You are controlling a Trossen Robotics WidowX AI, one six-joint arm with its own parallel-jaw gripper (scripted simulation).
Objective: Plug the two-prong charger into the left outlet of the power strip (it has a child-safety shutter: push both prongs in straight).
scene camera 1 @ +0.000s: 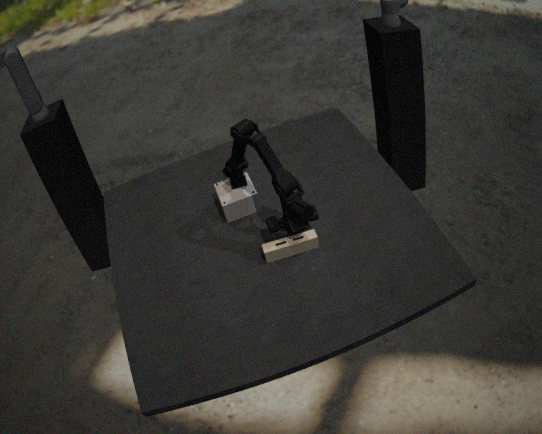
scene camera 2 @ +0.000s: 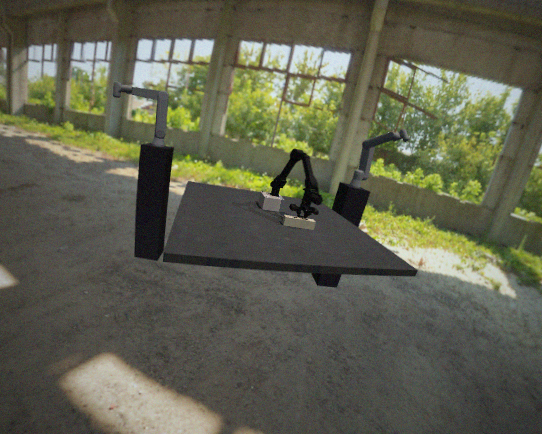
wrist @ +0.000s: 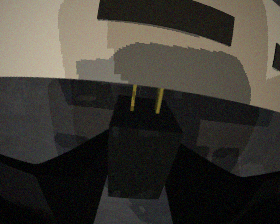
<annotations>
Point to a black two-prong charger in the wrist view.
144,136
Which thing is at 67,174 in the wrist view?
My gripper.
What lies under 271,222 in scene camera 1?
My gripper.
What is my gripper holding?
A black two-prong charger.
</annotations>
